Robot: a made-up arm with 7 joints.
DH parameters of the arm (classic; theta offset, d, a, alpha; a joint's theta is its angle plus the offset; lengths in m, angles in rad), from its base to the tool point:
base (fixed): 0.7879 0 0.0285 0
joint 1: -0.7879 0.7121 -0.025 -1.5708
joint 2: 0 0.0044 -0.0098 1.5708
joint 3: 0 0.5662 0.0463 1.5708
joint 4: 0 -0.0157 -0.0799 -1.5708
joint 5: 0 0.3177 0.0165 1.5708
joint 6: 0 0.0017 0.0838 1.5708
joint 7: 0 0.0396 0.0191 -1.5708
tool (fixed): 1.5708 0.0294 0 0
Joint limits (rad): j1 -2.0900..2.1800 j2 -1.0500..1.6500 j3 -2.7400..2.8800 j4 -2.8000..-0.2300 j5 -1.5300..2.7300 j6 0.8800..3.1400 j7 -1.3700..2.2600
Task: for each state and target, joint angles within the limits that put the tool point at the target. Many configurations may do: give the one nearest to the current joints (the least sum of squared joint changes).
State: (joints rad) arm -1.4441 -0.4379 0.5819 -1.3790 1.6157 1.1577 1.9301
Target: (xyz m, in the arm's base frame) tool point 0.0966 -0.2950 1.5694
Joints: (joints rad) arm -1.8202 0.1596 0.3499 -0.7312 1.8391 1.4576 2.0221
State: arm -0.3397 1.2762 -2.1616 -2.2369 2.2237 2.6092 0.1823
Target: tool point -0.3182 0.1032 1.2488
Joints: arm -0.8090 0.2677 -2.6791 -1.9389 2.1460 2.5445 0.1138
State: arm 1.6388 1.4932 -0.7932 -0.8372 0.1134 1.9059 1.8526
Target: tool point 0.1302 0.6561 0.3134
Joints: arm 1.7084 1.6500 -0.5396 -1.3872 0.1479 1.8022 1.8733
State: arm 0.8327 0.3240 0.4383 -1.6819 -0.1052 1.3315 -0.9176
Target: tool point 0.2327 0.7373 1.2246
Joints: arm 1.0112 0.5983 0.5093 -0.9766 -0.1131 1.6764 -0.9274
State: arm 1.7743 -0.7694 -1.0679 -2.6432 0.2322 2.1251 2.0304
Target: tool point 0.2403 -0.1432 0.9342
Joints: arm 1.5714 -0.9582 -1.1691 -2.7215 0.2210 2.1079 2.0162
